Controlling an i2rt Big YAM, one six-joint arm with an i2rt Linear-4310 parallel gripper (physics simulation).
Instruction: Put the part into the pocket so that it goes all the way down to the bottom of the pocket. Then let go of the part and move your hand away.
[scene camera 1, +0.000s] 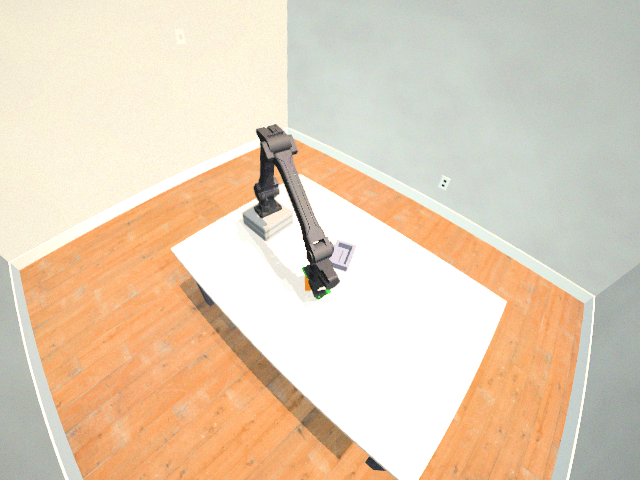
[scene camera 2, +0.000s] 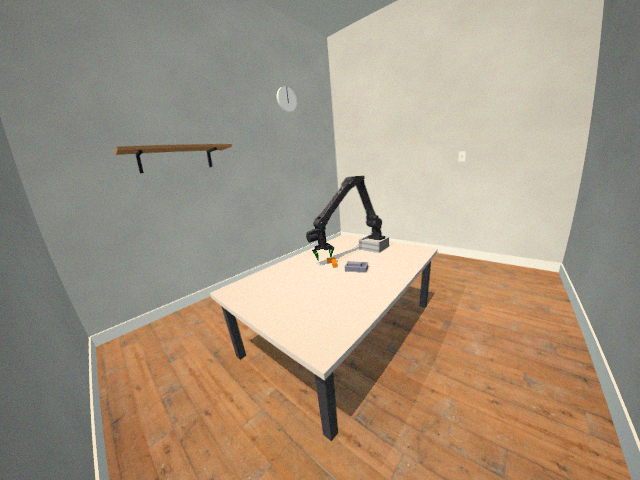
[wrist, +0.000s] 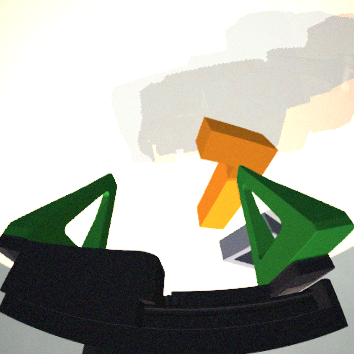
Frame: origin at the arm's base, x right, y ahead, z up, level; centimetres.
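Seen in the pictures: gripper, fingertip midpoint: (scene camera 1: 314, 289) (scene camera 2: 324, 259) (wrist: 173, 175); arm's base, origin of the base link: (scene camera 1: 268, 209) (scene camera 2: 376, 238).
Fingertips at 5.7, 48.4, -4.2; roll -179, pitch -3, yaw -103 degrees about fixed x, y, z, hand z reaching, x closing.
Offsets run from my fingertips to a thing's top centre, as dx, dy, dz. Level surfaces: height alone.
The orange part @[-4.0, -3.0, -0.9] (scene camera 1: 307, 283) (scene camera 2: 333, 262) (wrist: 220, 200) rests on the table outside the pocket. In the wrist view it shows a thick crossbar with a leg extending from it. The right finger overlaps its edge in that view, and the arm hides much of it in scene camera 1. The grey pocket block @[-21.7, -9.0, -0.3] (scene camera 1: 340, 267) (scene camera 2: 356, 269) (wrist: 234, 247) stands beside the part, its recess facing up; the right finger partly covers it in the wrist view. My gripper (scene camera 1: 314, 282) (scene camera 2: 324, 257) (wrist: 173, 175) is open and empty, its green fingertips above the table, with the part towards the right finger.
The arm's base stands on a grey block (scene camera 1: 267, 225) (scene camera 2: 373, 244) at the far end of the white table @[dz -3.9] (scene camera 1: 361, 351) (scene camera 2: 310, 304). A wooden shelf (scene camera 2: 173, 148) and a clock (scene camera 2: 286, 98) are on the wall, away from the table.
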